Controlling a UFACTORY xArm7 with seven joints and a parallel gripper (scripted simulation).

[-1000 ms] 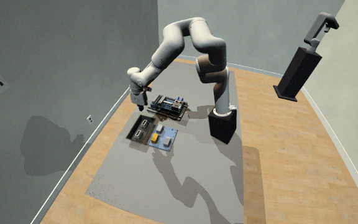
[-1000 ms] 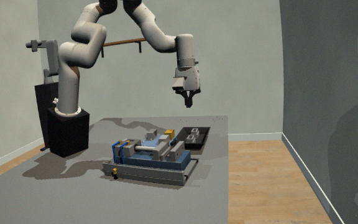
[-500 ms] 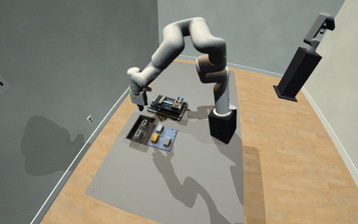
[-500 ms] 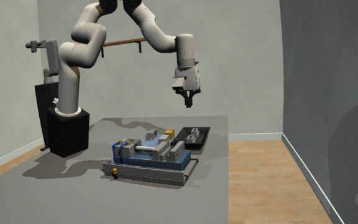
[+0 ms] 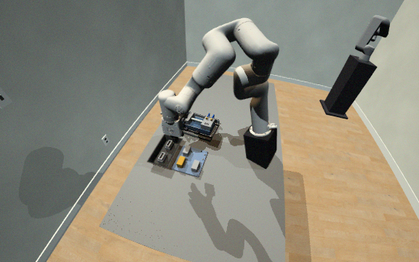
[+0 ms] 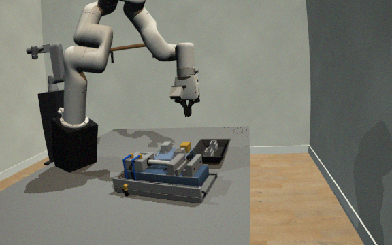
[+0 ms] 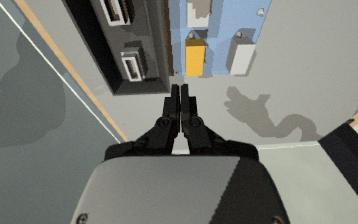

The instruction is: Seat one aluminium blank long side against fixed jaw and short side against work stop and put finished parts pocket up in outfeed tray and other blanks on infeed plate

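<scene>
Right now the brass blank is 30 mm behind my hand, 30 mm to the left of it and 170 mm below it. The rest, counted from my hand: vise 20 mm behind, 300 mm to the right, 150 mm below; then white screw rod 30 mm behind, 290 mm to the right, 110 mm below.
</scene>
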